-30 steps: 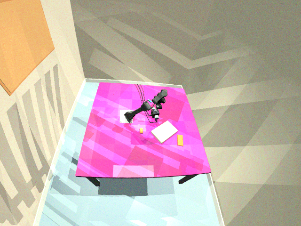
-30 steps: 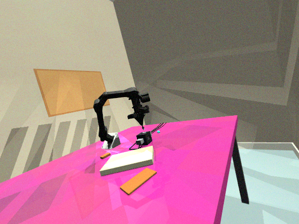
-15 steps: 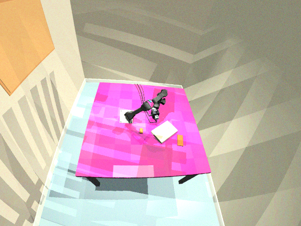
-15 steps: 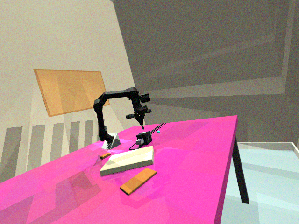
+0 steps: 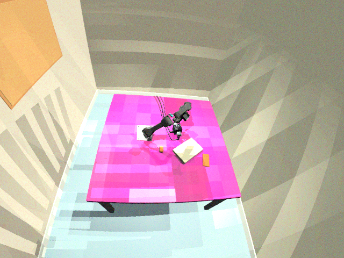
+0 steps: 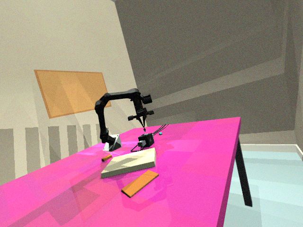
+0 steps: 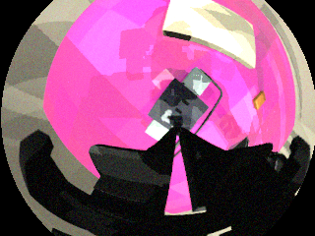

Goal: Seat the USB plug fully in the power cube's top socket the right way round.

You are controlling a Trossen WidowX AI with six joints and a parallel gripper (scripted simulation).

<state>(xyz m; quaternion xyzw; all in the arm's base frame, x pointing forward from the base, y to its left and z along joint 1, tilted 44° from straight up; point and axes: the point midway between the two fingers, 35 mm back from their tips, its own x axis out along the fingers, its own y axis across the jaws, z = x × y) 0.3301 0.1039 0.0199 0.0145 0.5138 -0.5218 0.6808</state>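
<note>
My gripper tip is 2 cm above the usb plug. From my gripper tip the other things lie so: white slab (25 cm to the right, 12 cm below, 7 cm ahead); then small cyan piece (23 cm to the left, 13 cm below, 3 cm behind); then small orange block (23 cm to the right, 19 cm behind, 13 cm below).
</note>
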